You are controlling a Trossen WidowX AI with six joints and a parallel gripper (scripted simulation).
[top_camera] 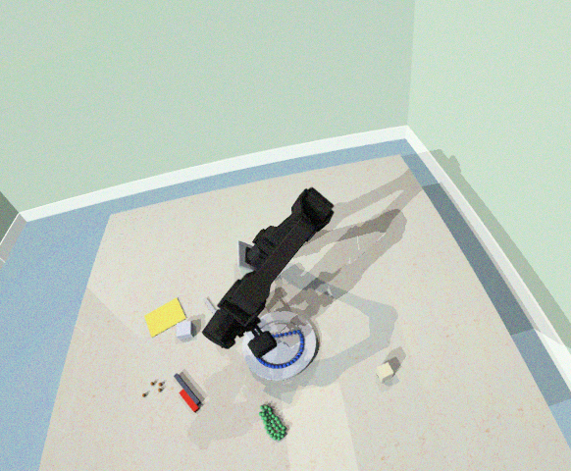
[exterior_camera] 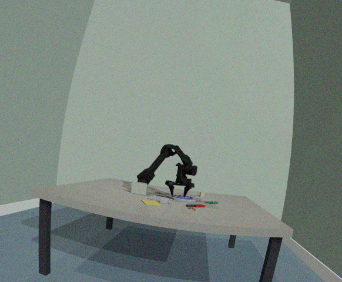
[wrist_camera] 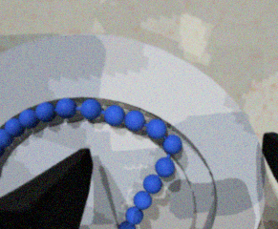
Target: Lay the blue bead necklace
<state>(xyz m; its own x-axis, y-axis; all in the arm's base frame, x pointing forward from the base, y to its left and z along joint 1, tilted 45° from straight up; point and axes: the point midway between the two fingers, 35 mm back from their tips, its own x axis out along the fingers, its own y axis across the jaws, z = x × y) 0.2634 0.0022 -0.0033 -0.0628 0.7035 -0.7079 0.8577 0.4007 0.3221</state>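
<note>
The round bead board lies 6 cm to the left of my gripper tip, 2 cm ahead of it and 1 cm below it. Also, from my gripper tip: white cube: 21 cm to the right, 5 cm behind, 1 cm below; then grey tool: 18 cm to the right, 14 cm ahead, 1 cm below; then stick: 13 cm to the right, 11 cm behind, 2 cm below.
</note>
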